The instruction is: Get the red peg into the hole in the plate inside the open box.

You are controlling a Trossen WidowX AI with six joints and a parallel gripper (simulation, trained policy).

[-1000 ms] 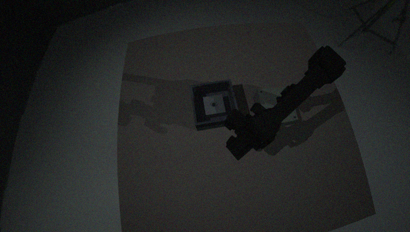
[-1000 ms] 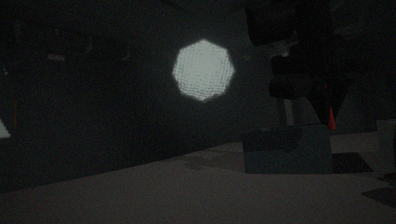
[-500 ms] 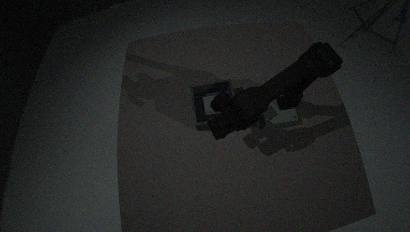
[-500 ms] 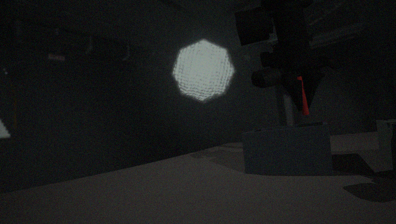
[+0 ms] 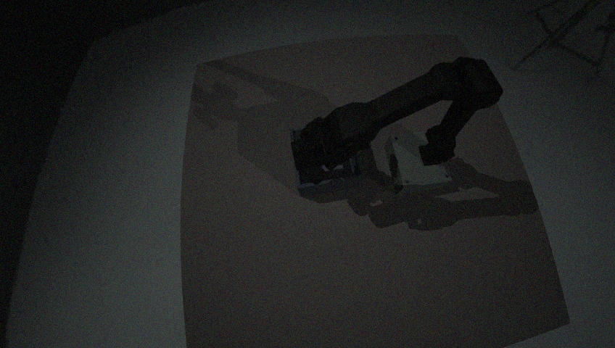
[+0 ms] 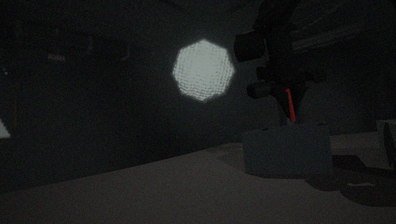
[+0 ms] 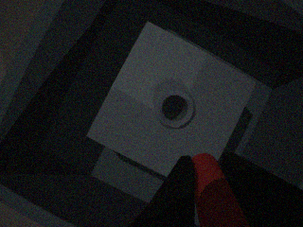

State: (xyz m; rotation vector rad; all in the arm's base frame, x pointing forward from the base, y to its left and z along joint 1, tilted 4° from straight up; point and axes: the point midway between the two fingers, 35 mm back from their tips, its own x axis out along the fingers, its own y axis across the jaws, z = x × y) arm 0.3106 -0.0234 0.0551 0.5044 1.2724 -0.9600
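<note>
Now: the red peg 30 mm above my gripper tip and 10 mm to the left of it. Round my gripper tip: dark box 100 mm below, 20 mm to the right, 10 mm ahead; then pale plate 80 mm below, 20 mm to the right, 10 mm ahead.
</note>
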